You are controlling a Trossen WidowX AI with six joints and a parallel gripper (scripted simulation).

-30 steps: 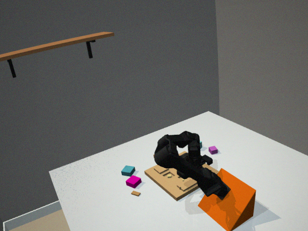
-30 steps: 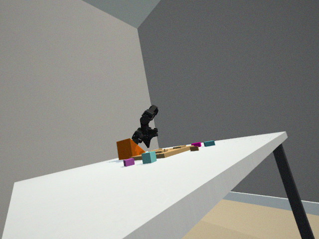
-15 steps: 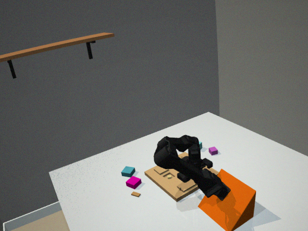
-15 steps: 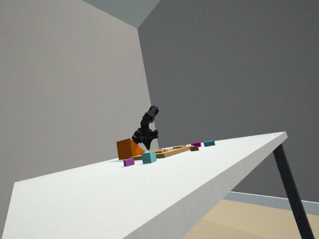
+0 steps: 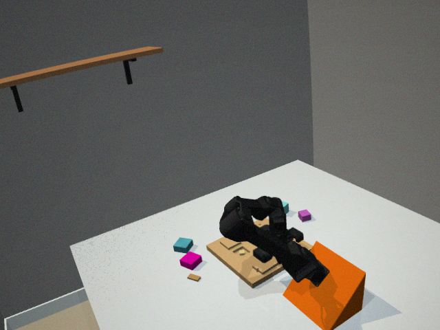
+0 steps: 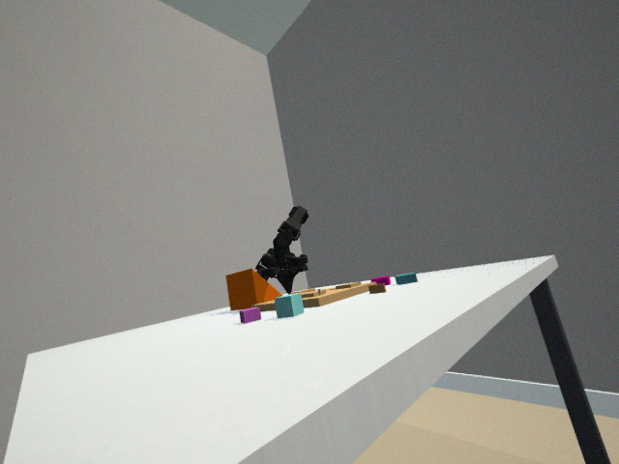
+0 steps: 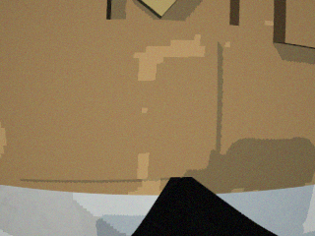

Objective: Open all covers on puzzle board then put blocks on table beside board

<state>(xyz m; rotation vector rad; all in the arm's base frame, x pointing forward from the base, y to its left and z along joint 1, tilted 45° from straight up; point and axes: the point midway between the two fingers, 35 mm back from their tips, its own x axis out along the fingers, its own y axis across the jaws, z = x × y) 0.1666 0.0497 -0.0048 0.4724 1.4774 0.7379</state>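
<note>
The tan puzzle board is 12 cm ahead of my gripper tip and 1 cm below it. From my gripper tip the other things lie so: flat brown piece 13 cm ahead, 28 cm to the left, 3 cm below; purple block 22 cm ahead, 27 cm to the right, 2 cm below; magenta block 22 cm ahead, 26 cm to the left, 2 cm below.
</note>
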